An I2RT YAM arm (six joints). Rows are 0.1 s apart.
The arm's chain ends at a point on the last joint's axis. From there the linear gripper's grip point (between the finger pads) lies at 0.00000 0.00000 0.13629 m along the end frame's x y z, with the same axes.
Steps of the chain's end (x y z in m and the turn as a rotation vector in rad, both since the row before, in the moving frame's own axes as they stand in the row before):
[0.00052, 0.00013, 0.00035, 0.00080, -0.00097, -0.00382]
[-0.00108, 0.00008, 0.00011, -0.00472, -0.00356, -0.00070]
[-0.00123, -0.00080, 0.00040, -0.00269, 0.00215, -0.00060]
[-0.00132, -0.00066, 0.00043, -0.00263, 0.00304, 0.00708]
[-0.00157, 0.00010, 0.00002, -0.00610, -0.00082, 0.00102]
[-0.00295, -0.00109, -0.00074, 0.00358, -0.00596, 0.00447]
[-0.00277, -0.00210, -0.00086, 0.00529, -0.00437, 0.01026]
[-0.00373, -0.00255, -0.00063, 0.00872, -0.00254, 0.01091]
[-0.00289, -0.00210, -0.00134, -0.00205, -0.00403, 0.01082]
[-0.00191, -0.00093, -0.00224, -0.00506, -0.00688, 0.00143]
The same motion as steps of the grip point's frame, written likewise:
[0.00039, 0.00002, 0.00035, 0.00080, -0.00097, -0.00382]
[-0.00156, 0.00072, 0.00011, -0.00472, -0.00356, -0.00070]
[-0.00094, -0.00043, 0.00040, -0.00269, 0.00215, -0.00060]
[-0.00091, -0.00030, 0.00043, -0.00263, 0.00304, 0.00708]
[-0.00168, 0.00093, 0.00002, -0.00610, -0.00082, 0.00102]
[-0.00376, -0.00158, -0.00074, 0.00358, -0.00596, 0.00447]
[-0.00336, -0.00282, -0.00086, 0.00529, -0.00437, 0.01026]
[-0.00407, -0.00374, -0.00064, 0.00872, -0.00254, 0.01091]
[-0.00344, -0.00182, -0.00134, -0.00205, -0.00403, 0.01082]
[-0.00285, -0.00024, -0.00224, -0.00506, -0.00688, 0.00143]

